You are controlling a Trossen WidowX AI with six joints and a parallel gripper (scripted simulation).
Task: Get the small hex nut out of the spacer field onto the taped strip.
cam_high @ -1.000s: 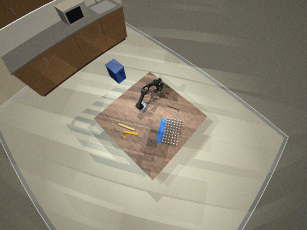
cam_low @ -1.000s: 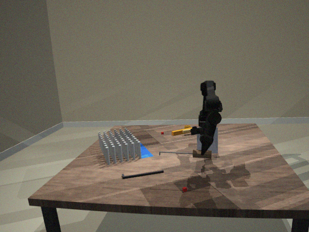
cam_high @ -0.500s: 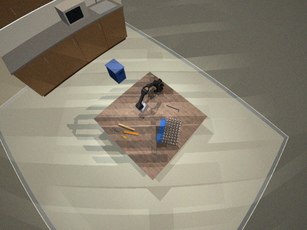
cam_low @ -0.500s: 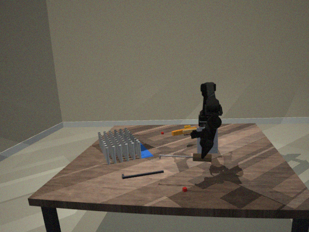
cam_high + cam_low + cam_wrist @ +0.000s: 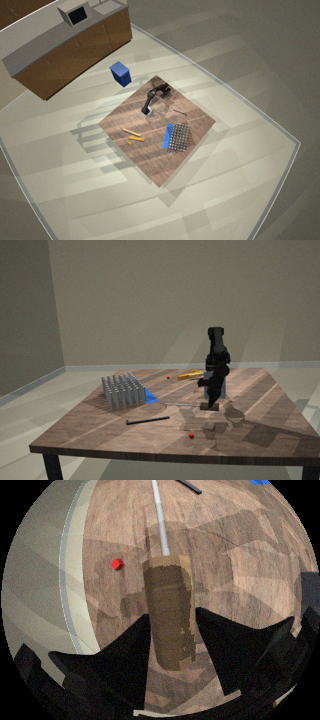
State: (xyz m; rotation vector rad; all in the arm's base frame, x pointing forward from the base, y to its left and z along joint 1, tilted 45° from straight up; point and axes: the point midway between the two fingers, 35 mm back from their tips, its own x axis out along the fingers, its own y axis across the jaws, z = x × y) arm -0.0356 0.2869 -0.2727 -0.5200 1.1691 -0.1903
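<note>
Now: gripper tip 11 cm short of the pick tool and 1 cm to the right of it. From my gripper tip the other things lie so: blue taped strip (49 cm ahead, 39 cm to the right, 10 cm below).
</note>
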